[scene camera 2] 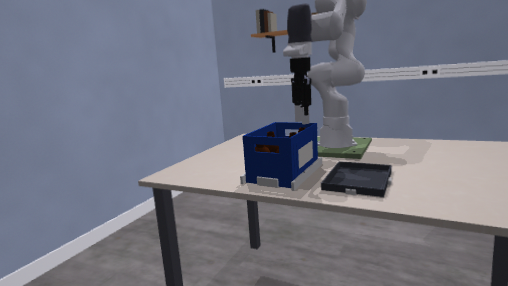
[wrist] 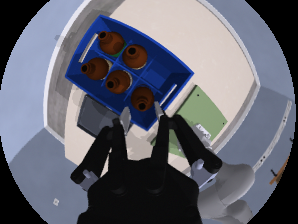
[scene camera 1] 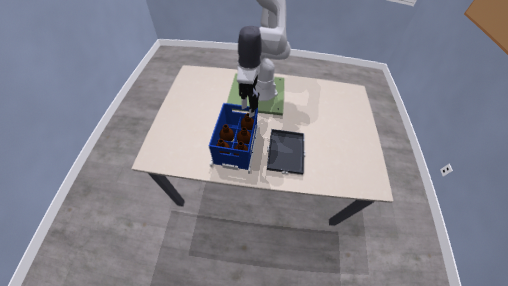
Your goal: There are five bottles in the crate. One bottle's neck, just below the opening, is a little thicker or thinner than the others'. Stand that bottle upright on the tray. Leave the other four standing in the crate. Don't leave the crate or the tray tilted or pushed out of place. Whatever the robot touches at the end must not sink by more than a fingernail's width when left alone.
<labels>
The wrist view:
my gripper: 142, 109
blue crate: 162, 78
tray: 92, 118
</labels>
